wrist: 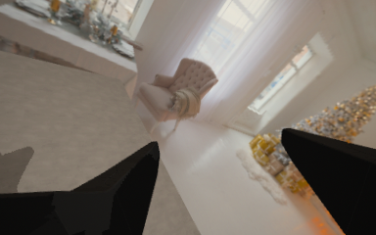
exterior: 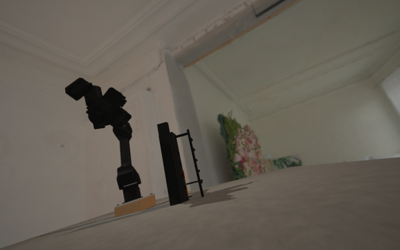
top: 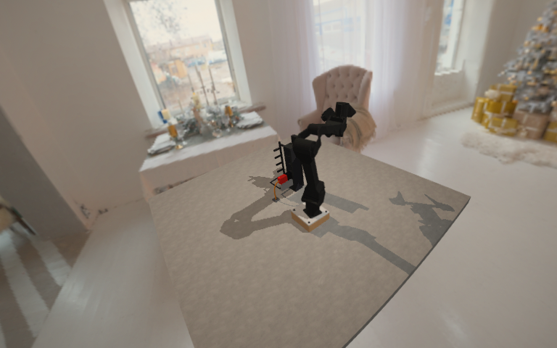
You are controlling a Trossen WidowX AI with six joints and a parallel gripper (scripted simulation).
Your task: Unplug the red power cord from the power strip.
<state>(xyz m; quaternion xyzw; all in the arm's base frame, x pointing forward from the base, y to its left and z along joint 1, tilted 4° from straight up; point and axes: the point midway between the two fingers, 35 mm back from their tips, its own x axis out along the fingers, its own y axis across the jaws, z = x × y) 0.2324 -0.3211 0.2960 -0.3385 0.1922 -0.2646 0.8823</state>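
Right now my gripper tip is 1 cm short of the red plug, 35 cm to the right of it and 23 cm above it.
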